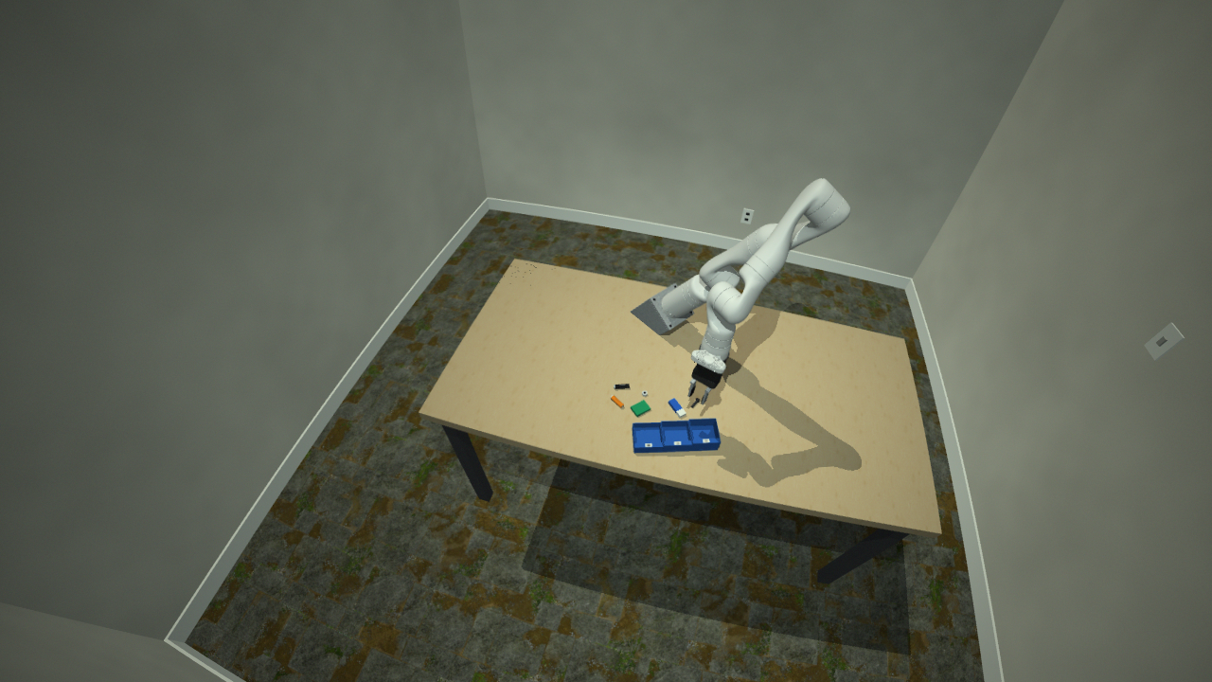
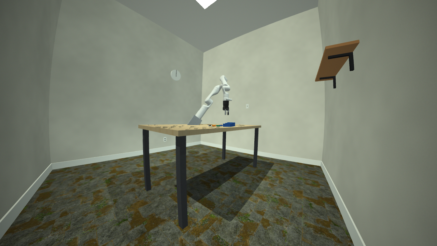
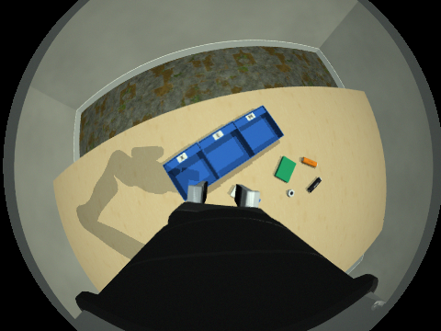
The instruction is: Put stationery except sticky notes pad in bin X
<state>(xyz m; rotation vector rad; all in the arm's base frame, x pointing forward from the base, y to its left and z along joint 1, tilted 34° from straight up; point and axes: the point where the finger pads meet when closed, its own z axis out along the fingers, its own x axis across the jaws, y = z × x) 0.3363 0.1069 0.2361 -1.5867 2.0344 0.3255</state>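
The eraser is 30 mm behind my hand, 50 mm to the right of it and 150 mm below it. Also, from my hand: green pad (20 mm ahead, 160 mm to the right, 150 mm below); blue bin (70 mm ahead, 20 mm to the right, 140 mm below); black bolt-like item (80 mm behind, 10 mm to the right, 150 mm below).
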